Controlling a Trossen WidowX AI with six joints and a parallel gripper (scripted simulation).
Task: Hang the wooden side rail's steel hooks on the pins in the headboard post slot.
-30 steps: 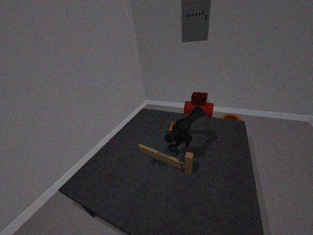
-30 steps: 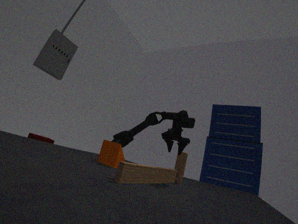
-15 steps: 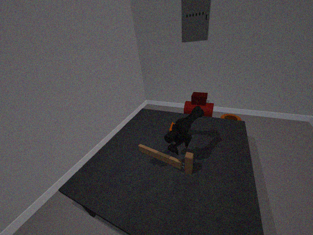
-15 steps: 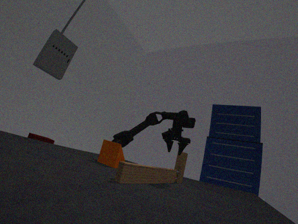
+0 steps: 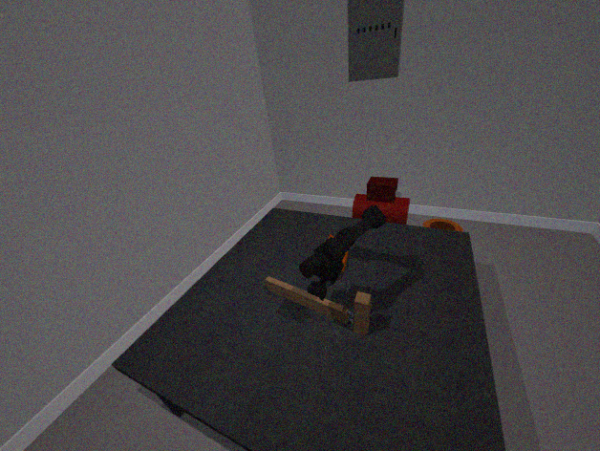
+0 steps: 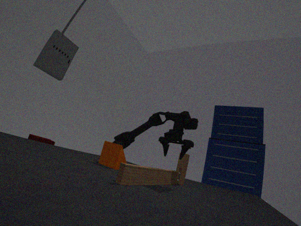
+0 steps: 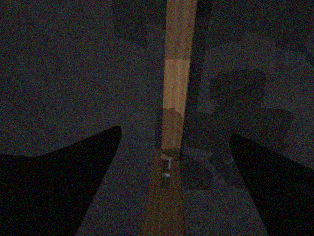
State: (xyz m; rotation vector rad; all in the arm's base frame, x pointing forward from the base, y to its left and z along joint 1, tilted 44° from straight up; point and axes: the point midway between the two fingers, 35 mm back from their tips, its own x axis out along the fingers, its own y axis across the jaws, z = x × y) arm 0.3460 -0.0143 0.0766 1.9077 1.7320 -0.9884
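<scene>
Right now the headboard post is 4 cm ahead of my gripper tip, 14 cm to the left of it and 6 cm below it.
</scene>
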